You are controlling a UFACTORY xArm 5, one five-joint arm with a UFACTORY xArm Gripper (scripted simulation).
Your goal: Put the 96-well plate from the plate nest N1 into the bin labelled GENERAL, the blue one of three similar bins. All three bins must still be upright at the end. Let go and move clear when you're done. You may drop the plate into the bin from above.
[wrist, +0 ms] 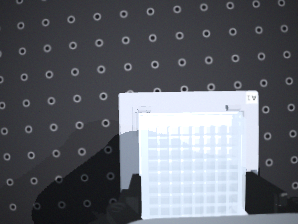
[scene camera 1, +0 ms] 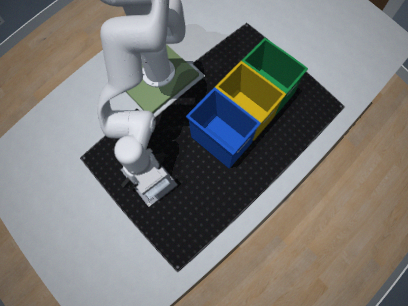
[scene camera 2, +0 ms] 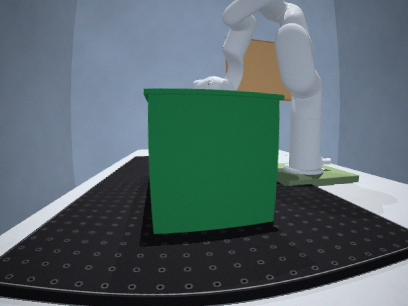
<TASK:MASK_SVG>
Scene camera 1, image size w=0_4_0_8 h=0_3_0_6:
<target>green bin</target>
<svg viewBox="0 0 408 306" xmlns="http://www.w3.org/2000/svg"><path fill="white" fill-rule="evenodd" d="M264 38L242 62L286 93L285 97L281 100L283 105L279 105L276 115L294 95L308 68L277 45Z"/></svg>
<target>yellow bin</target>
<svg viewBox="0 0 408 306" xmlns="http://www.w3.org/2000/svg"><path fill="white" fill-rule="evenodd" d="M240 61L215 88L261 122L254 135L254 141L267 126L266 119L268 120L270 115L274 118L280 105L279 102L285 97L286 93Z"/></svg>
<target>blue bin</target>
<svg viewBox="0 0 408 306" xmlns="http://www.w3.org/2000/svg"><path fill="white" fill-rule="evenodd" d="M214 87L186 118L189 119L191 137L226 167L230 168L251 145L261 122Z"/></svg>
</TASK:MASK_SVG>
